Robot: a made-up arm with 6 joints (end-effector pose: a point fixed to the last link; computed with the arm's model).
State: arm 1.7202 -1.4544 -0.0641 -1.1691 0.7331 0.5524
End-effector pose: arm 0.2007 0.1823 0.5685 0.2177 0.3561 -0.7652 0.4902
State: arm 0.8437 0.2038 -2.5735 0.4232 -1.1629 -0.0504
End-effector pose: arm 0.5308 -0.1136 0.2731 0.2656 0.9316 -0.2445 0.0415
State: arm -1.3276 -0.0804 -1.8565 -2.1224 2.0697 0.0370
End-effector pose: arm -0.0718 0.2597 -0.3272 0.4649 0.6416 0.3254 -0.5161
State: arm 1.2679 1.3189 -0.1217 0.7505 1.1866 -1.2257
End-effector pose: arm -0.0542 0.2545 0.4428 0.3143 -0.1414 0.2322 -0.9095
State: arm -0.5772 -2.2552 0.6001 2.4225 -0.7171 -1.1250
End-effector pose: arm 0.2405 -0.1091 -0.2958 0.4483 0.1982 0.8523 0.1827
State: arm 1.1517 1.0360 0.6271 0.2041 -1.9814 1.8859
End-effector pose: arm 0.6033 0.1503 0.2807 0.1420 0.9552 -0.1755 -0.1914
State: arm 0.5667 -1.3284 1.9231 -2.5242 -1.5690 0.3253
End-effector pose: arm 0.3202 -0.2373 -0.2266 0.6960 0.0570 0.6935 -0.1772
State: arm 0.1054 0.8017 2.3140 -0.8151 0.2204 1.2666
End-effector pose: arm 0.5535 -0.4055 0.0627 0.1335 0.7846 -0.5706 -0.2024
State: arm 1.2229 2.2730 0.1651 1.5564 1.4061 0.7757
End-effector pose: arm 0.1729 0.0291 0.2558 0.5135 0.5328 0.0667 -0.6693
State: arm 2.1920 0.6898 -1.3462 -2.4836 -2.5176 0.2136
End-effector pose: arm 0.2872 -0.0366 0.5284 0.8116 -0.0974 -0.4080 0.4067
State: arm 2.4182 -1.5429 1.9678 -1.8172 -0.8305 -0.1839
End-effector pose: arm -0.1154 -0.1281 0.4393 0.7964 0.1573 0.5758 -0.0977
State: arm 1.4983 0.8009 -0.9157 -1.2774 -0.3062 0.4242
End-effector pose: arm 0.0406 -0.2895 0.4435 0.0296 -0.1540 -0.9876 0.0039
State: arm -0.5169 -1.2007 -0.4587 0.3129 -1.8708 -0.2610
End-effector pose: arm 0.2523 -0.0990 -0.5257 0.4980 0.4156 -0.2841 -0.7061
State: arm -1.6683 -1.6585 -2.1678 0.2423 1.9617 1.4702
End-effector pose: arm -0.3497 -0.1849 0.1281 0.0782 -0.4635 0.8418 -0.2654
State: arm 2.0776 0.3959 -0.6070 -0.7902 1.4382 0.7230
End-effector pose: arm 0.2696 -0.1335 0.5345 0.6660 -0.2102 -0.6174 0.3620
